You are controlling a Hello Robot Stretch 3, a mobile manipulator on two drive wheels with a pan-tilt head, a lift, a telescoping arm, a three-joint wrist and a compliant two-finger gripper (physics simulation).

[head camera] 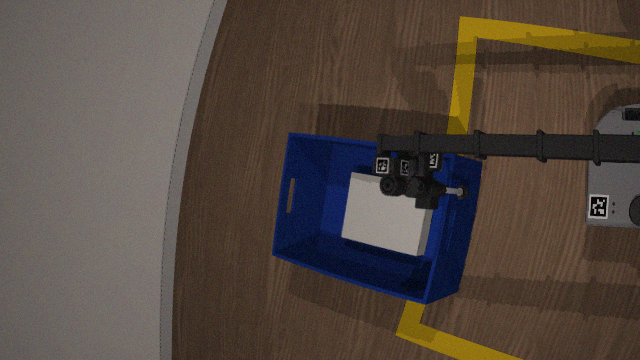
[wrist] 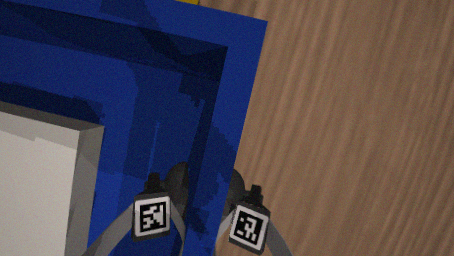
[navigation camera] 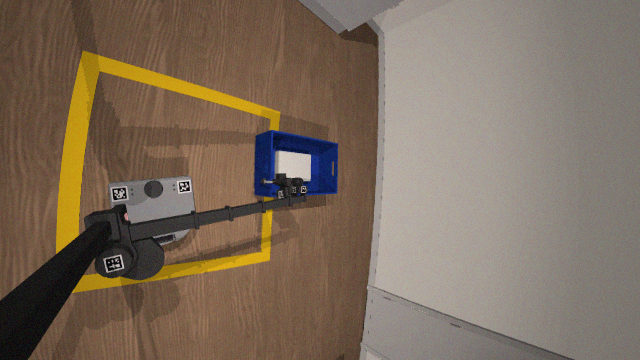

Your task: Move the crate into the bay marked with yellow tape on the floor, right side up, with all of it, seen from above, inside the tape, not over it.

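Places are measured from the robot's base along level axes (x ahead, y left, z up), in millimetres.
Pixels of known places: gripper, between the fingertips: (head camera: 458, 192) (navigation camera: 265, 180); robot's base, origin of its link: (head camera: 639, 209) (navigation camera: 153, 187).
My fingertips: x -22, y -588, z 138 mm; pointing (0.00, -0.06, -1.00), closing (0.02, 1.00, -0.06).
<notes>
For each thing: its top centre in the pictures, then the offset to it from my fingertips.
- blue crate, centre of its top: (head camera: 352, 212) (navigation camera: 309, 166) dx +73, dy -299, dz +83 mm
- white box, centre of its top: (head camera: 383, 213) (navigation camera: 295, 166) dx +73, dy -298, dz -66 mm
The blue crate (head camera: 465, 240) (navigation camera: 264, 155) (wrist: 245, 50) stands upright, open side up. A white box (head camera: 385, 215) (navigation camera: 293, 164) (wrist: 35, 185) lies in it. The crate lies across one side of the yellow tape (head camera: 525, 35) (navigation camera: 180, 87) (wrist: 187, 1), mostly outside the bay on the wall side. My gripper (head camera: 462, 191) (navigation camera: 264, 181) (wrist: 205, 184) points down at the crate's end wall nearest my base. In the wrist view one finger is inside and one outside that wall, both close against it. The fingers look shut on the wall; the lower contact is hidden.
My base (head camera: 607, 180) (navigation camera: 160, 202) stands inside the taped bay, with the arm (head camera: 540, 146) (navigation camera: 212, 215) stretched over the tape to the crate. A pale wall (head camera: 90, 175) (navigation camera: 500, 175) rises beyond the crate. A grey furniture edge (navigation camera: 350, 10) shows at the top of the navigation view.
</notes>
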